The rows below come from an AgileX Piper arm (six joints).
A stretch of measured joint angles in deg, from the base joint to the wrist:
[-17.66 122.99 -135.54 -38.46 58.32 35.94]
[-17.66 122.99 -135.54 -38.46 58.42 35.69]
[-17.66 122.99 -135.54 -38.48 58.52 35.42]
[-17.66 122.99 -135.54 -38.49 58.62 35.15]
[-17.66 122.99 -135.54 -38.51 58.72 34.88]
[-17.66 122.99 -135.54 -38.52 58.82 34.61]
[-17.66 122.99 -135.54 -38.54 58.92 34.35]
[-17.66 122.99 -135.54 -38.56 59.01 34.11]
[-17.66 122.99 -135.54 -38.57 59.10 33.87]
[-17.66 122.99 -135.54 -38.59 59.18 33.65]
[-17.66 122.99 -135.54 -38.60 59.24 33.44]
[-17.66 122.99 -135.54 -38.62 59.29 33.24]
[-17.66 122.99 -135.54 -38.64 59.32 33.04]
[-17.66 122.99 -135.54 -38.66 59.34 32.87]
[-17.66 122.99 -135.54 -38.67 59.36 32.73]
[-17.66 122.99 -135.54 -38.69 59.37 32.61]
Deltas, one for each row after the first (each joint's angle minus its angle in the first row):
[0.00 0.00 0.00 0.00 0.10 -0.25]
[0.00 0.00 0.00 -0.02 0.20 -0.52]
[0.00 0.00 0.00 -0.03 0.30 -0.79]
[0.00 0.00 0.00 -0.05 0.40 -1.06]
[0.00 0.00 0.00 -0.06 0.50 -1.33]
[0.00 0.00 0.00 -0.08 0.60 -1.59]
[0.00 0.00 0.00 -0.10 0.69 -1.83]
[0.00 0.00 0.00 -0.11 0.78 -2.07]
[0.00 0.00 0.00 -0.13 0.86 -2.29]
[0.00 0.00 0.00 -0.14 0.92 -2.50]
[0.00 0.00 0.00 -0.16 0.97 -2.70]
[0.00 0.00 0.00 -0.18 1.00 -2.90]
[0.00 0.00 0.00 -0.20 1.02 -3.07]
[0.00 0.00 0.00 -0.21 1.04 -3.21]
[0.00 0.00 0.00 -0.23 1.05 -3.33]

